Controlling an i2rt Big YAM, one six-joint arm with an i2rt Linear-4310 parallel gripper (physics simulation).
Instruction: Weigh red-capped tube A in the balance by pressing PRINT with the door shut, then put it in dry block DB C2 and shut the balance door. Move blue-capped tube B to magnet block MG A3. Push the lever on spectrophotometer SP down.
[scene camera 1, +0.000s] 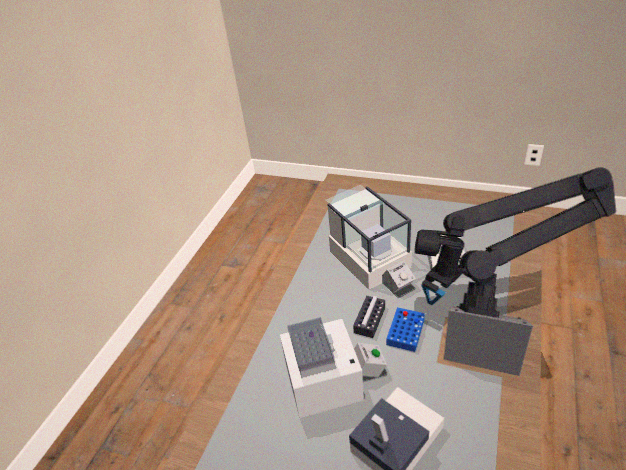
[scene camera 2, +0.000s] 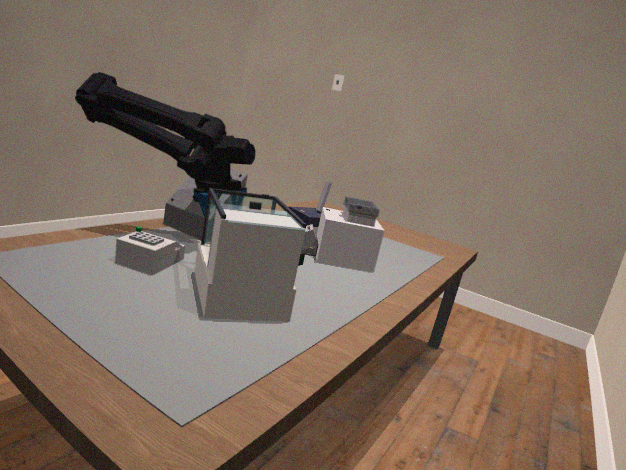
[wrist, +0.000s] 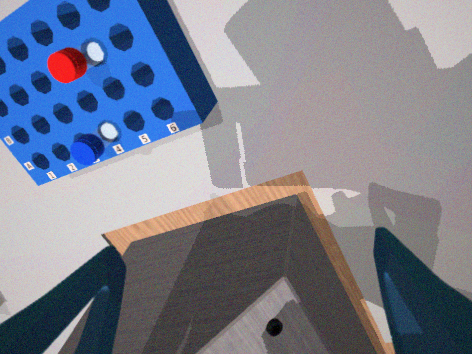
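Observation:
My gripper (scene camera 1: 433, 294) (wrist: 240, 248) is open and empty, above the bench beside the blue rack (scene camera 1: 400, 332) (wrist: 100, 100). In the rack stand red-capped tube A (scene camera 1: 405, 313) (wrist: 65, 66) and blue-capped tube B (scene camera 1: 416, 321) (wrist: 87, 151), the latter in row A near the 3. The glass-walled balance (scene camera 1: 348, 258) (scene camera 2: 252, 273) appears open on top, with a clear pane jutting out behind. A small console (scene camera 1: 392, 279) with a round white knob stands beside it. The black block (scene camera 1: 374, 328) has a white bar. The grey well block (scene camera 1: 309, 349) (scene camera 2: 361, 209) tops a white box. The spectrophotometer's lever (scene camera 1: 380, 427) (scene camera 2: 324, 197) stands up.
A white box with a green button (scene camera 1: 375, 352) stands between the racks and the spectrophotometer (scene camera 1: 399, 440). A keypad box (scene camera 2: 146, 252) with a green button stands beside the balance. The grey arm base (scene camera 1: 485, 341) lies beside the blue rack.

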